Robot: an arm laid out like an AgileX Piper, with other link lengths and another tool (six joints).
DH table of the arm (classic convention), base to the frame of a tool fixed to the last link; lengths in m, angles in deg. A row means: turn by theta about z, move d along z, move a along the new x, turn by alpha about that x. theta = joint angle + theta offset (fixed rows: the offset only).
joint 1: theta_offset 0  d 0.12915  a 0  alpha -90
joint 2: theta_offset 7.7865  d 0  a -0.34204  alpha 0
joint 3: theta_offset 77.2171  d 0  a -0.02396  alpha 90
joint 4: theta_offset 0  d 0.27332  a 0  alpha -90
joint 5: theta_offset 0  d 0  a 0  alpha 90
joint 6: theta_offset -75.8  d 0.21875  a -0.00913  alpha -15
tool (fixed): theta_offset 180  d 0.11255  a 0  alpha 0
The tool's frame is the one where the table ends.
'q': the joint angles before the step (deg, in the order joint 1, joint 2, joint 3, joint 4, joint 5, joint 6). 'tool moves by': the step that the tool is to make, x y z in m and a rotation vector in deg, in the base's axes. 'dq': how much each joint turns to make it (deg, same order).
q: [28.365 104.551 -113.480 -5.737 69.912 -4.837]
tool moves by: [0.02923 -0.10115 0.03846 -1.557 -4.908 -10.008]
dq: [-8.872 -3.872 -0.001 -3.650 0.044 0.172]
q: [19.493 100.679 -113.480 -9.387 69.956 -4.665]
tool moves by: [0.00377 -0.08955 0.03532 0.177 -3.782 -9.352]
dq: [-8.804 -4.017 0.370 -1.042 -0.003 0.267]
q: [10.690 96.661 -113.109 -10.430 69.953 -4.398]
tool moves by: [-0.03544 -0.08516 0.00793 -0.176 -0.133 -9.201]
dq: [-8.925 -6.495 6.525 -0.354 -0.106 0.225]
